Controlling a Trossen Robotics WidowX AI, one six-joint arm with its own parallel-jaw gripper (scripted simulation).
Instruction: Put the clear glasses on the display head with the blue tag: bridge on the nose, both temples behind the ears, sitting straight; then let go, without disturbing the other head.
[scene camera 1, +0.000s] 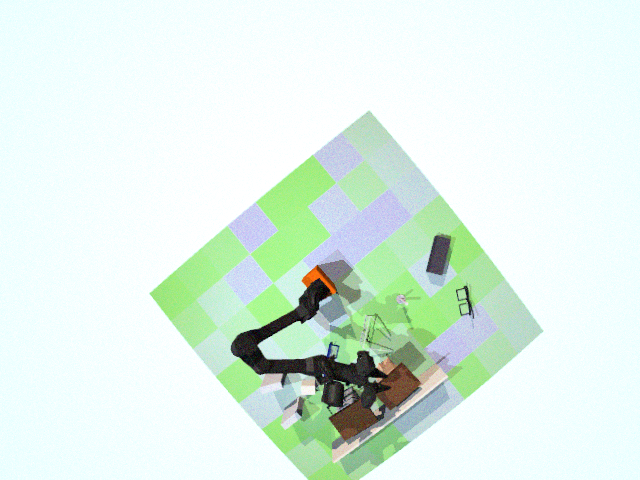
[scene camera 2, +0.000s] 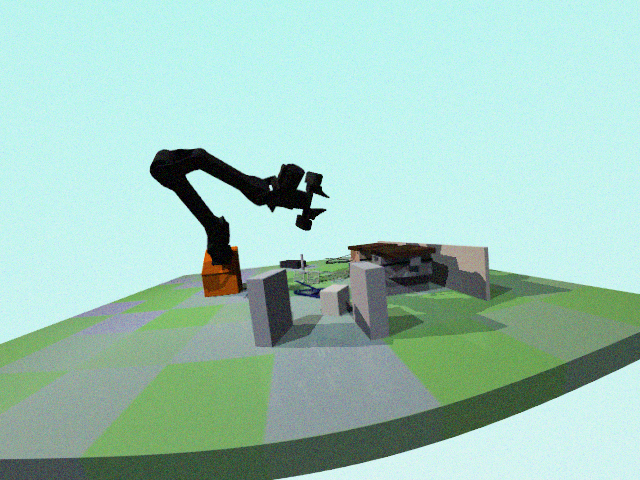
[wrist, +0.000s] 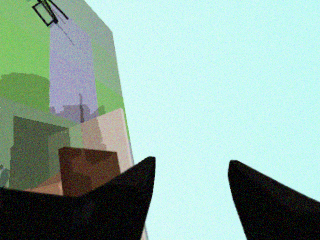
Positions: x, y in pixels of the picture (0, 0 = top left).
Scene:
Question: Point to the gripper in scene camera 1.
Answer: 389, 382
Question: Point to the gripper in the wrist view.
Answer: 191, 165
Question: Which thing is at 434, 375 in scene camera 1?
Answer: A pale wall.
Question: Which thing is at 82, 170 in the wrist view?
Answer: A brown display head.

